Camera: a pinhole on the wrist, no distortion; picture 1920 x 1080 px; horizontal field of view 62.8 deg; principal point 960.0 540.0 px. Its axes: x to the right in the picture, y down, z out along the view. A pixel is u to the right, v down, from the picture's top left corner.
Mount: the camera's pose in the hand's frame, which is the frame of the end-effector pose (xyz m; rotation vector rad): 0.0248 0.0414 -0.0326 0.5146 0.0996 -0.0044
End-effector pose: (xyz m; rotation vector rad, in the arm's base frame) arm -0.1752 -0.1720 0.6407 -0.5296 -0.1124 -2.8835
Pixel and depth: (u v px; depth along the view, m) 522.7 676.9 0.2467
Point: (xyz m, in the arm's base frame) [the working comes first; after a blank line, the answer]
In the camera's frame: -0.0686 0.0215 0.2467

-0.1028 -0.0851 0.8161
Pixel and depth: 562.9 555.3 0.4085
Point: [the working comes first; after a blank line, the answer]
In the camera's frame: -0.1031 0.0040 0.4085

-0.0592 0.0269 0.9312
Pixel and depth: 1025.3 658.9 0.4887
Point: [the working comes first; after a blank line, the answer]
In the camera's frame: 0.0203 0.0369 0.4887

-0.1557 0.0182 1.0468
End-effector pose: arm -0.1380 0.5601 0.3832 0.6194 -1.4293 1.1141
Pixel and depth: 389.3 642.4 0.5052
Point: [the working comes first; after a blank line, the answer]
In the camera's frame: -0.1833 0.0329 0.5052

-0.1556 0.0732 0.3798
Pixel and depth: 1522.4 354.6 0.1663
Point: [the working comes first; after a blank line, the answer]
In the camera's frame: 0.0595 -0.0196 0.1663

-0.1520 0.4745 0.5043
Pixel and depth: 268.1 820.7 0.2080
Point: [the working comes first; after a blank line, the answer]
In the camera's frame: -0.0915 0.0371 0.2080

-0.1812 0.3830 0.3682
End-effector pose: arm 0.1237 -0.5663 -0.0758 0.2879 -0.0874 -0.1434
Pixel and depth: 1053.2 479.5 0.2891
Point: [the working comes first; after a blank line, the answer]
In the camera's frame: 0.0171 -0.0111 0.2891

0.1549 -0.7394 0.0980
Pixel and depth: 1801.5 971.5 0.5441
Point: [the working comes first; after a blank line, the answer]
In the camera's frame: 0.2911 0.1493 0.5441

0.4256 -0.8421 0.3844
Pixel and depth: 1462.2 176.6 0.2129
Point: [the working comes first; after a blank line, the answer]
In the camera's frame: 0.0680 -0.0492 0.2129

0.2069 -0.7161 0.0168
